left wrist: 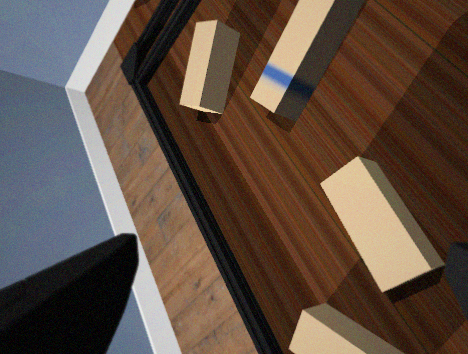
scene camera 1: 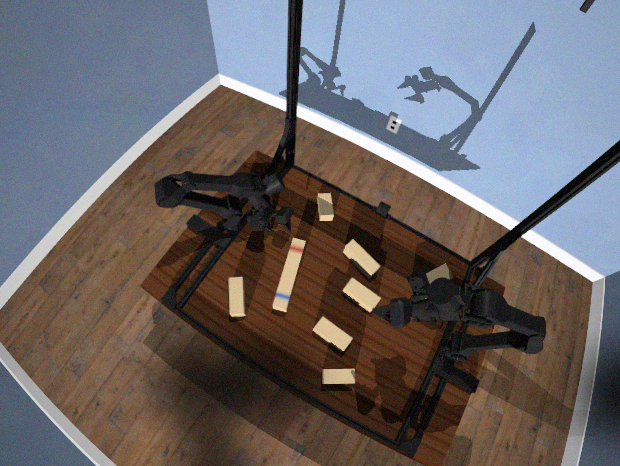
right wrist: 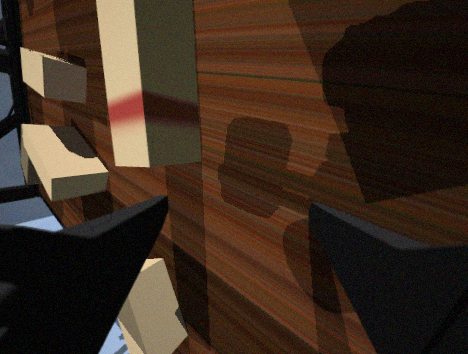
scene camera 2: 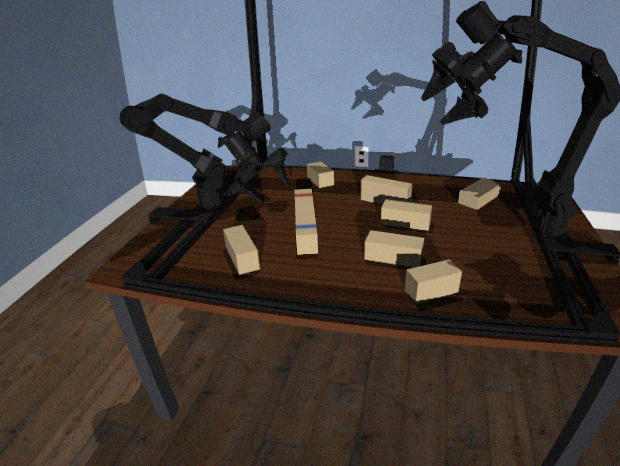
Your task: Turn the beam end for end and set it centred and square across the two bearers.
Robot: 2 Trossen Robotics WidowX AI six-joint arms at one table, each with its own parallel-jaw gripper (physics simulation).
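Frame: origin at the left arm's base, x back, y left, z down, level; centimetres.
Where they show: left gripper, fingertip midpoint: [left wrist: 289,252] [scene camera 1: 381,307] [scene camera 2: 432,112]; right gripper, fingertip midpoint: [scene camera 1: 280,230] [right wrist: 240,205] [scene camera 2: 275,195]; left arm's base, origin of the base link: [scene camera 1: 449,349] [right wrist: 10,62] [scene camera 2: 551,231]; right arm's base, origin of the base link: [scene camera 1: 232,224] [scene camera 2: 210,204].
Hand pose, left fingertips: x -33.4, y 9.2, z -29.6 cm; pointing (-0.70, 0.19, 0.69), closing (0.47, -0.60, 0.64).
Note:
Each offset is from my left fingertips to the top centre of the thing. "spot": to the spot under its first point.
The long pale beam {dx -29.1, dy -4.1, dz +26.5 cm} [scene camera 1: 289,274] [scene camera 2: 305,215] [left wrist: 300,42] [right wrist: 122,55] lies on the table, left of centre in both scene views. Its red band is at the far end, its blue band at the near end. Several similar short pale blocks lie apart from it; I cannot tell which two are the bearers. Two lie nearly parallel right of the beam: one block {dx -4.2, dy -10.7, dz +26.8 cm} [scene camera 1: 361,294] [scene camera 2: 406,214] and another block {dx -6.1, dy +6.3, dz +26.8 cm} [scene camera 1: 332,333] [scene camera 2: 393,247]. My right gripper [scene camera 1: 277,228] [scene camera 2: 275,193] [right wrist: 240,205] is open and empty near the red-banded end. My left gripper [scene camera 1: 376,312] [scene camera 2: 433,110] is open and empty, high above the right side.
Other short blocks are one left of the beam {dx -39.7, dy +12.5, dz +26.5 cm} [scene camera 1: 236,296] [scene camera 2: 241,249], one at the back {spot: dx -31.8, dy -33.4, dz +26.8 cm} [scene camera 1: 325,206] [scene camera 2: 320,174], one back right of centre [scene camera 1: 361,258] [scene camera 2: 385,189], one near the front {spot: dx +2.2, dy +17.6, dz +26.5 cm} [scene camera 1: 338,376] [scene camera 2: 433,280], and one far right [scene camera 1: 438,274] [scene camera 2: 479,193]. A black frame [scene camera 2: 320,308] edges the table.

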